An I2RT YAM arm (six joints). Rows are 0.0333 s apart.
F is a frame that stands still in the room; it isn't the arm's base.
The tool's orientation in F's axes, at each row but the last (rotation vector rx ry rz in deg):
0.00, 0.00, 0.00
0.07, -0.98, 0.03
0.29, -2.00, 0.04
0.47, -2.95, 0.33
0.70, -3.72, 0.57
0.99, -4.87, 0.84
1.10, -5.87, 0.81
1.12, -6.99, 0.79
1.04, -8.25, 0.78
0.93, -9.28, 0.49
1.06, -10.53, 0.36
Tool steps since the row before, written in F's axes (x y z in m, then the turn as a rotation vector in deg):
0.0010, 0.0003, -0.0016, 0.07, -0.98, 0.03
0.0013, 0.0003, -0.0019, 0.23, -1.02, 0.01
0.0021, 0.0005, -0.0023, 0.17, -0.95, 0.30
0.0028, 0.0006, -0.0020, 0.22, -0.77, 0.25
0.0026, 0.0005, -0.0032, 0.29, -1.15, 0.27
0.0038, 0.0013, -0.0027, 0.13, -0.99, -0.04
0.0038, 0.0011, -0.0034, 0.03, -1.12, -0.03
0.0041, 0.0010, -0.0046, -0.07, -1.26, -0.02
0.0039, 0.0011, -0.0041, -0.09, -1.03, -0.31
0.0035, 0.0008, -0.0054, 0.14, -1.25, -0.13
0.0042, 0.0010, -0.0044, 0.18, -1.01, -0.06
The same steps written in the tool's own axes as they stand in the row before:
0.0010, 0.0003, -0.0016, 0.07, -0.98, 0.03
0.0013, 0.0003, -0.0019, 0.23, -1.02, 0.01
0.0020, 0.0005, -0.0024, 0.18, -0.95, 0.30
0.0027, 0.0006, -0.0021, 0.23, -0.77, 0.24
0.0024, 0.0004, -0.0034, 0.30, -1.15, 0.27
0.0036, 0.0012, -0.0030, 0.11, -0.99, -0.03
0.0034, 0.0010, -0.0038, 0.01, -1.12, -0.01
0.0035, 0.0009, -0.0051, -0.09, -1.26, 0.01
0.0033, 0.0010, -0.0046, -0.15, -1.03, -0.27
0.0026, 0.0007, -0.0059, 0.11, -1.25, -0.13
0.0033, 0.0009, -0.0051, 0.16, -1.01, -0.07

